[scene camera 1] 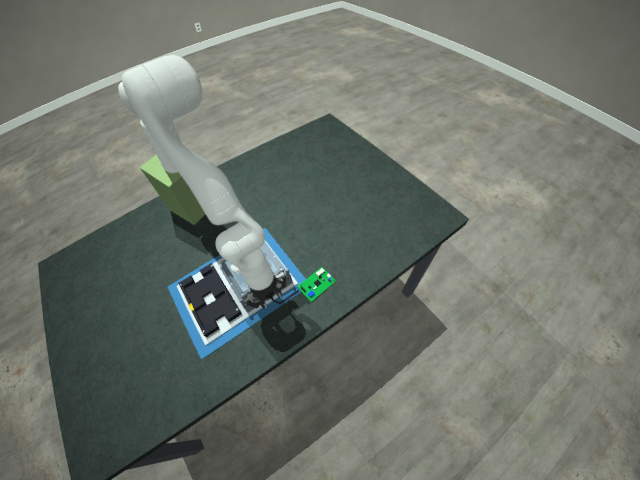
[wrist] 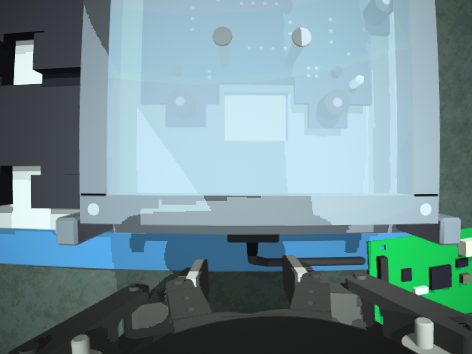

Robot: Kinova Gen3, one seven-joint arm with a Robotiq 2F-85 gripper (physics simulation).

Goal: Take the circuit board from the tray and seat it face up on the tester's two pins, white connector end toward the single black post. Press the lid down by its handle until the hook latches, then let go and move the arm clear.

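Places are measured from the arm's base along level axes (x ahead, y left, z up), in metres.
Pixels of known places: gripper, between the fingertips: (scene camera 1: pixel 272 300) (wrist: pixel 245 273).
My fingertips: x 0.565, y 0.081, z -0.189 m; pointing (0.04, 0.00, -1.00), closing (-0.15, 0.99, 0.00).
Observation:
For each thing: its middle in the pictures, then the offset to it from my fingertips. "spot": a spot on its surface instead. Level surfaces: height alone.
- green circuit board, middle of its body: (wrist: pixel 437 278) (scene camera 1: pixel 316 283) 0.154 m left, 0.007 m ahead, 0.035 m down
- black tray, a spot on its surface: (wrist: pixel 40 135) spot: 0.156 m right, 0.074 m back, 0.023 m down
- tester's clear lid, a spot on its surface: (wrist: pixel 250 167) spot: 0.006 m right, 0.063 m back, 0.055 m up
- grey front bar, middle of its body: (wrist: pixel 260 208) (scene camera 1: pixel 262 282) 0.000 m left, 0.047 m back, 0.049 m up
- thin black L-shaped handle, a spot on its surface: (wrist: pixel 330 261) spot: 0.064 m left, 0.002 m back, 0.033 m down
- blue mat, height of its surface: 0.039 m down
- dark green table, height of its surface: 0.041 m down
The green circuit board (scene camera 1: pixel 316 284) (wrist: pixel 417 290) lies component side up, off the tray and beside the tester's front right corner. The black tray (scene camera 1: pixel 217 298) (wrist: pixel 40 135) is left of the tester. The tester's clear lid (wrist: pixel 250 167) has a grey front bar (wrist: pixel 250 214); round posts show through it. Whether it is latched is unclear. A thin black L-shaped handle (wrist: pixel 330 261) sticks out at its front. My gripper (scene camera 1: pixel 264 303) (wrist: pixel 245 273) is partly open and empty at the tester's front edge; its right finger overlaps the handle in the wrist view.
A blue mat (scene camera 1: pixel 208 348) (wrist: pixel 50 250) lies under the tray and tester on the dark green table (scene camera 1: pixel 330 170). A light green block (scene camera 1: pixel 178 198) stands behind the tray, near the arm. The table's front edge runs near the gripper and the board.

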